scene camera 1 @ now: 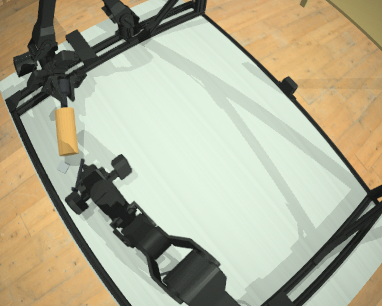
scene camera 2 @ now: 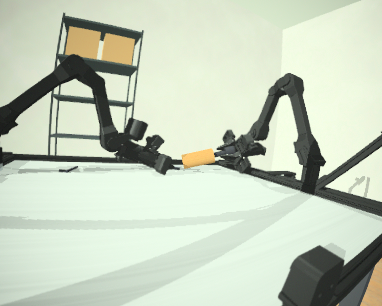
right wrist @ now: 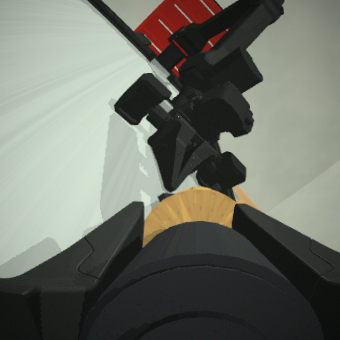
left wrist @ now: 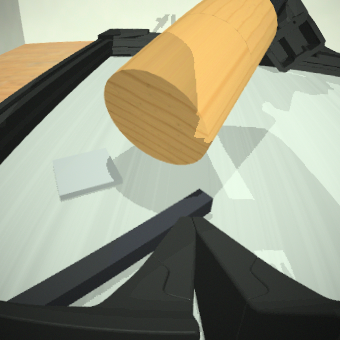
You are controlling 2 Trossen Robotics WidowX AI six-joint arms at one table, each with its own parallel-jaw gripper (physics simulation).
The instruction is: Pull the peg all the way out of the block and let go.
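Frame: origin at the left arm's base, x ahead, y left, z up, level; metres.
Seen in the pictures: left gripper, fingertip midpoint: [scene camera 1: 84, 165] [scene camera 2: 173, 167] [right wrist: 169, 189] [left wrist: 189, 227]; right gripper, fingertip midpoint: [scene camera 1: 68, 101] [scene camera 2: 218, 152] [right wrist: 188, 213] [left wrist: 269, 3]; left arm's base at its link origin: [right wrist: 162, 64]; right arm's base at its link origin: [scene camera 1: 127, 31] [scene camera 2: 308, 183].
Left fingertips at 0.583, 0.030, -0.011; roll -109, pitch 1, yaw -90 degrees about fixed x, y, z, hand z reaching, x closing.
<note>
Pixels of each thing's top centre, then the offset from my left fingertips to it, as dx, dy, dz. "*": a spot on its surface instead.
- wooden cylindrical block at its top centre: [right wrist: 252, 189] [scene camera 1: 61, 124] [scene camera 2: 199, 147] +0.096, -0.014, +0.082
- dark bar at its top centre: [left wrist: 97, 196] [scene camera 1: 76, 172] -0.012, +0.028, +0.026
- pale grey square at a spot on its surface: [left wrist: 85, 172] [scene camera 1: 64, 167] * +0.038, +0.048, -0.005
The wooden cylindrical block [scene camera 1: 66, 131] [scene camera 2: 198, 158] [left wrist: 180, 75] [right wrist: 195, 205] is held above the table, tilted, on the end of the dark peg [scene camera 1: 64, 104] [right wrist: 200, 280]. The peg's inserted part is hidden, so its depth cannot be told. My right gripper [scene camera 2: 220, 151] is shut on the peg, with its fingers on both sides of it in the right wrist view. My left gripper [scene camera 2: 177, 168] [left wrist: 189, 227] [right wrist: 169, 189] is shut and empty. Its fingertips are together, apart from the block's free end and lower than it in the left wrist view.
A dark bar [left wrist: 125, 250] lies beside the left fingertips. A pale grey square [scene camera 1: 63, 167] [left wrist: 85, 172] lies near the block's free end. The black table frame [scene camera 1: 40, 175] runs close by. A shelf with boxes [scene camera 2: 95, 62] stands in the background.
</note>
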